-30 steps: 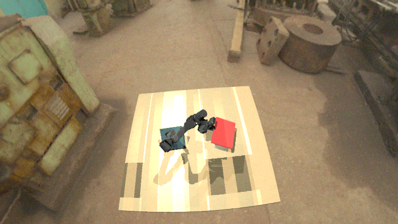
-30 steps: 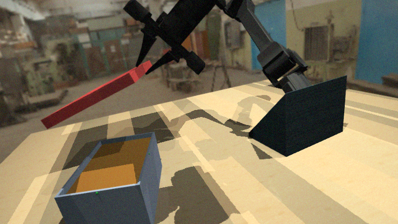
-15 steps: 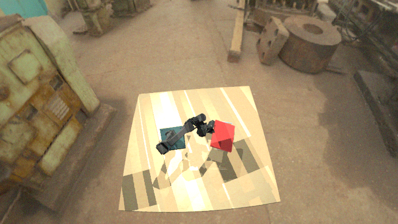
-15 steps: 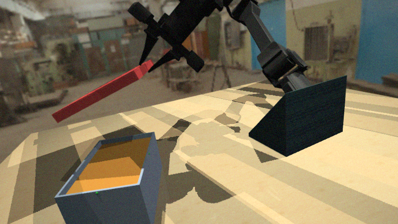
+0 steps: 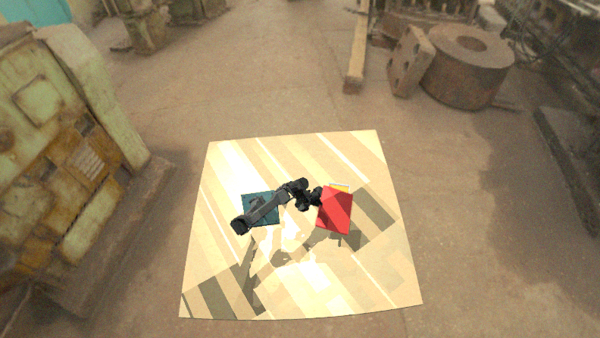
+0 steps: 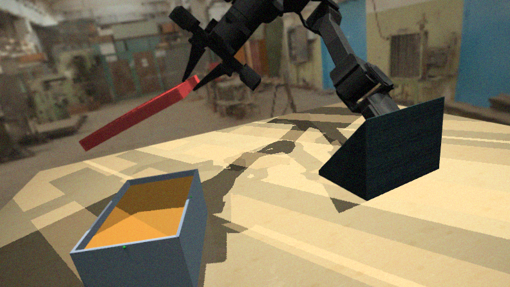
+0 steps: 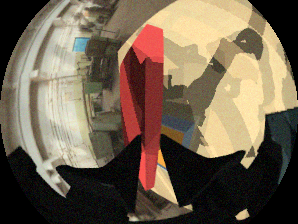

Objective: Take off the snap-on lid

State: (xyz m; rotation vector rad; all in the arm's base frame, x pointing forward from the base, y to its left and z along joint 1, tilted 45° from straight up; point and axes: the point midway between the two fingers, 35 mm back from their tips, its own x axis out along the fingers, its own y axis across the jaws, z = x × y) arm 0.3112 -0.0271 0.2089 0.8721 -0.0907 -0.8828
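Right now my gripper tip is 7 cm short of the red lid, 3 cm to the left of it and 2 cm above it. Round my gripper tip: storage box (19 cm below, 13 cm ahead, 11 cm to the left).
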